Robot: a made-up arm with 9 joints.
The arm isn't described. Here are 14 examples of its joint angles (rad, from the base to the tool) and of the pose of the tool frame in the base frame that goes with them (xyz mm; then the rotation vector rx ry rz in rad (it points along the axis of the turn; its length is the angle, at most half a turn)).
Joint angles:
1: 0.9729 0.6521 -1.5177 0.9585 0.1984 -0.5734 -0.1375 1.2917 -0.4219
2: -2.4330 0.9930 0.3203 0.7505 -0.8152 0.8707 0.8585 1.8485 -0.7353
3: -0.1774 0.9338 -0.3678 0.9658 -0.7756 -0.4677 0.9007 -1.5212 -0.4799
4: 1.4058 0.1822 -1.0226 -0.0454 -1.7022 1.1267 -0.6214 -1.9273 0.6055
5: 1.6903 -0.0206 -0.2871 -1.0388 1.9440 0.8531 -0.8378 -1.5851 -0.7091
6: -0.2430 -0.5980 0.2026 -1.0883 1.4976 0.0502 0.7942 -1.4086 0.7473
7: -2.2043 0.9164 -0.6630 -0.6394 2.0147 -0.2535 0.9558 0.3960 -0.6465
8: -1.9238 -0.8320 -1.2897 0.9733 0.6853 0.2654 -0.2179 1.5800 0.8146
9: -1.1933 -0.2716 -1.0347 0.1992 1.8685 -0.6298 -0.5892 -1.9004 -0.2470
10: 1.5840 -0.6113 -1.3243 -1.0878 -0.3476 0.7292 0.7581 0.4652 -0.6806
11: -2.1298 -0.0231 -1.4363 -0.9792 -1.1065 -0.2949 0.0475 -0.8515 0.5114
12: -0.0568 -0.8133 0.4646 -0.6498 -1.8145 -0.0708 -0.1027 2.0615 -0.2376
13: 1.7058 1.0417 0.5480 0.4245 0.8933 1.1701 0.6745 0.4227 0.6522
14: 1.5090 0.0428 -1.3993 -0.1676 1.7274 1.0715 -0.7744 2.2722 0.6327
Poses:
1: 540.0 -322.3 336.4 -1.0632 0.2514 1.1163
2: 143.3 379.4 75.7 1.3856 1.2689 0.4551
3: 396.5 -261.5 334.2 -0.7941 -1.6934 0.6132
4: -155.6 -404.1 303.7 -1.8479 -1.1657 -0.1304
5: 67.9 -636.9 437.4 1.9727 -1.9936 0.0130
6: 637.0 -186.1 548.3 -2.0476 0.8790 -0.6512
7: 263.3 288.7 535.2 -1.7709 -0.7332 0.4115
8: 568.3 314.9 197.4 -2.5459 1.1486 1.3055
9: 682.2 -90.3 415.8 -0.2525 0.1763 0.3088
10: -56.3 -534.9 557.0 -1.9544 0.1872 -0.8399
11: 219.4 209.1 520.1 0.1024 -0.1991 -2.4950
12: 642.1 -445.6 537.5 -0.0992 0.5065 -0.0537
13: -261.0 -556.0 129.2 -0.8118 -0.9685 -1.0937
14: -143.6 -225.4 162.9 2.6935 1.2304 -0.0148
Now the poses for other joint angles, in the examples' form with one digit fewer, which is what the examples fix.
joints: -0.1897 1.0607 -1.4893 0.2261 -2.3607 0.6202 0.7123 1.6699 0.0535
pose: 448 -381 338 -1.355 1.879 0.229
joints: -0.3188 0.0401 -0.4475 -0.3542 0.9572 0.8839 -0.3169 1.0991 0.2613
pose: 540 -566 596 0.062 -2.705 0.284
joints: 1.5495 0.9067 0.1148 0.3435 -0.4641 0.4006 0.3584 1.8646 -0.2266
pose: 18 -548 -45 -1.142 1.936 1.362
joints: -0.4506 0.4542 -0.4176 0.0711 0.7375 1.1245 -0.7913 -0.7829 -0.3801
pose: 587 -542 507 -0.735 -1.601 -0.512
